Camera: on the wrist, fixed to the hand. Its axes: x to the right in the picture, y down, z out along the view.
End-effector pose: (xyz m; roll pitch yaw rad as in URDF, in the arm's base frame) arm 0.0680 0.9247 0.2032 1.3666 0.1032 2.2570
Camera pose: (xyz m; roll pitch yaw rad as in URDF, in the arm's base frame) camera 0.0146 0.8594 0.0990 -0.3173 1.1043 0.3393
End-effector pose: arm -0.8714 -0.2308 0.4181 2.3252 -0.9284 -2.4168
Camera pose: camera -0.7758 -0.3248 0.4176 1.9804 0.6026 -1.7694
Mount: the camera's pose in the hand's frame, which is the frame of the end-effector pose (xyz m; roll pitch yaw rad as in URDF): -0.0059 -0.0864 -0.1023 0.0535 -0.2329 -1.6326
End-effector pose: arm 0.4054 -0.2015 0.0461 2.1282 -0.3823 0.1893
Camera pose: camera 0.3821 -0.0710 0.0261 2.3563 1.1206 1.0082
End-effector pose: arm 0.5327 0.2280 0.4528 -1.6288 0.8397 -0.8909
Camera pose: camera 0.4978 0.1166 0.5187 -1.7973 -0.7520 -0.4874
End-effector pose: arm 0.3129 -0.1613 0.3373 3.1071 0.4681 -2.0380
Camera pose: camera 0.3753 -0.2371 0.4285 -2.6074 0.2102 -0.2896
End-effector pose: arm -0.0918 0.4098 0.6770 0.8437 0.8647 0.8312
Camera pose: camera -0.1764 0.3453 0.5955 -0.9344 0.3316 -1.2651
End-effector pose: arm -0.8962 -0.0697 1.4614 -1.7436 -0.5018 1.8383
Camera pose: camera -0.7989 -0.0996 1.5486 2.1901 -0.8868 -1.9772
